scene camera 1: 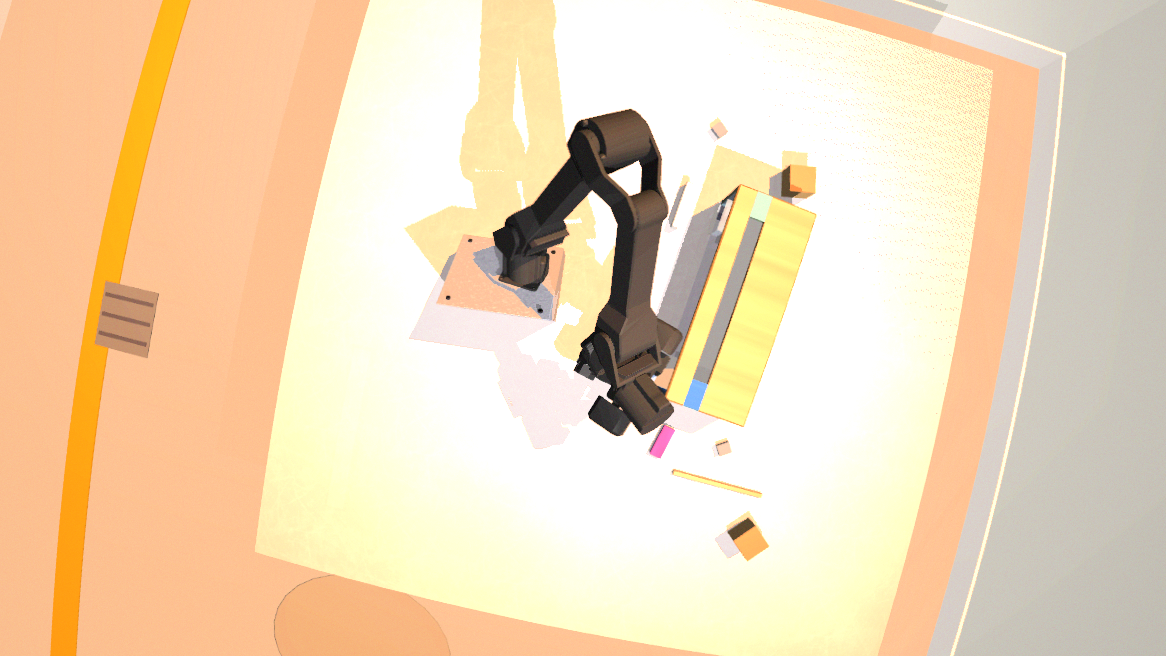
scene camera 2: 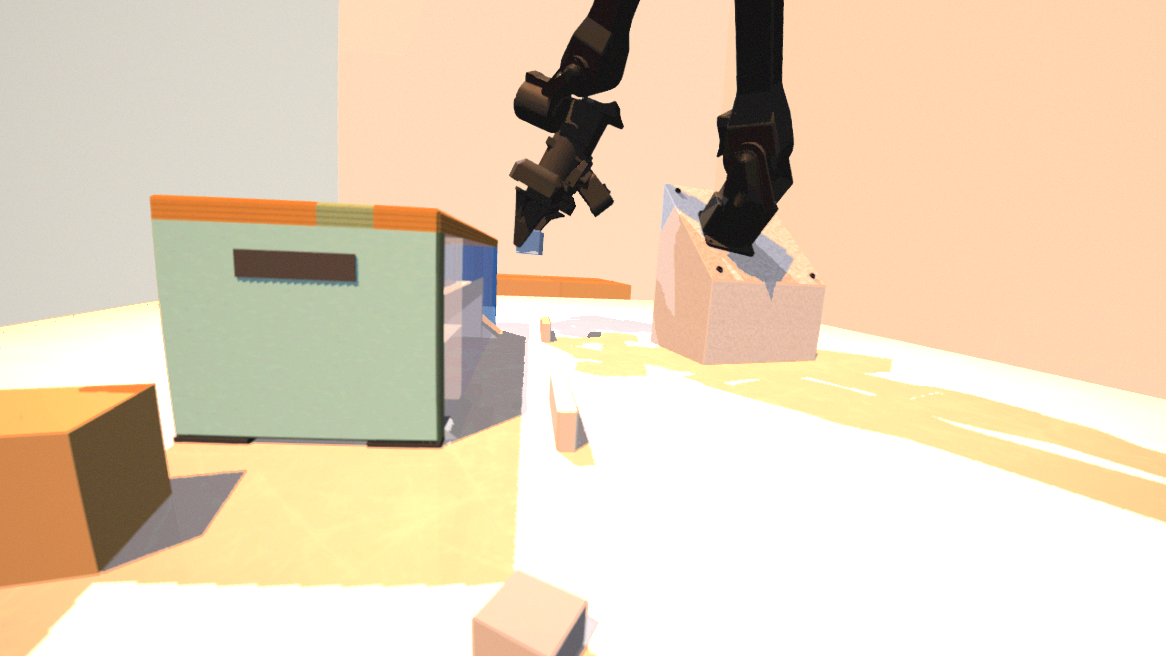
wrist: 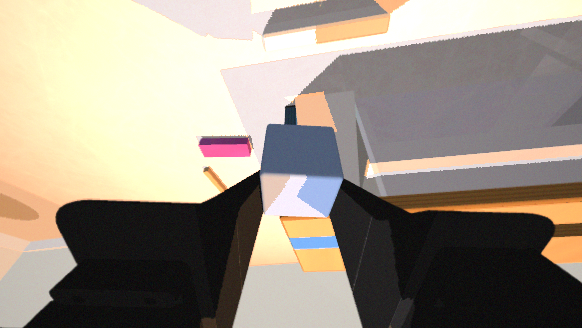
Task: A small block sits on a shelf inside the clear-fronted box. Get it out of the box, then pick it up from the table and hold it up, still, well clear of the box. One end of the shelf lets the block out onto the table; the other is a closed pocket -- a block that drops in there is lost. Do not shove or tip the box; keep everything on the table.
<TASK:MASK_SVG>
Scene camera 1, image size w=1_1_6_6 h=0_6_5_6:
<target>gripper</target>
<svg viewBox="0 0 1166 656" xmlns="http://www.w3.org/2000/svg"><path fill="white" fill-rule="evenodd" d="M611 386L606 396L613 402L610 403L599 395L589 410L588 417L611 434L622 436L629 427L631 420L614 400L618 391ZM665 353L660 352L662 366L653 370L651 378L654 375L659 377L669 364L670 357ZM647 351L645 350L637 354L637 358L640 358L648 354ZM582 349L574 371L594 381L595 376L590 369L588 356ZM658 318L657 334L661 350L672 355L683 338L682 333L677 328Z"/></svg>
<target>box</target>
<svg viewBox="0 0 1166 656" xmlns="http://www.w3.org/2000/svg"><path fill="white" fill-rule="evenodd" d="M740 184L722 200L721 205L716 204L714 208L715 211L706 232L711 235L677 328L682 333L683 338L672 355L668 355L670 357L669 364L654 382L669 401L744 427L774 346L780 323L790 300L790 294L798 276L798 270L811 235L816 214ZM689 181L685 184L678 208L670 226L671 229L676 230L684 214L684 208L693 187L693 183Z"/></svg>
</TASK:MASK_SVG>
